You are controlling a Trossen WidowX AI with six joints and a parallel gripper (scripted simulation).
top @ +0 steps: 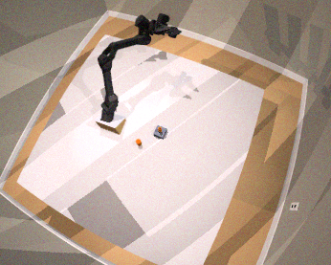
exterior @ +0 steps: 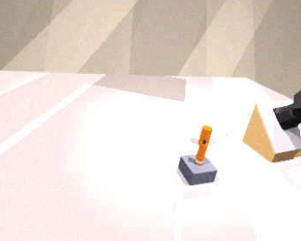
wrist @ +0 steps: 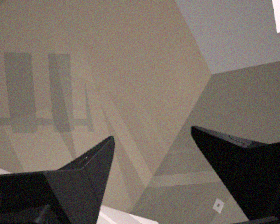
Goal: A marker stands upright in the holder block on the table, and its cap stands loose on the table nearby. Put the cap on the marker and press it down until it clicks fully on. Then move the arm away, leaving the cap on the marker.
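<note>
The orange cap lies 480 mm to the right of my gripper tip, 440 mm below it and 90 mm behind it.
</note>
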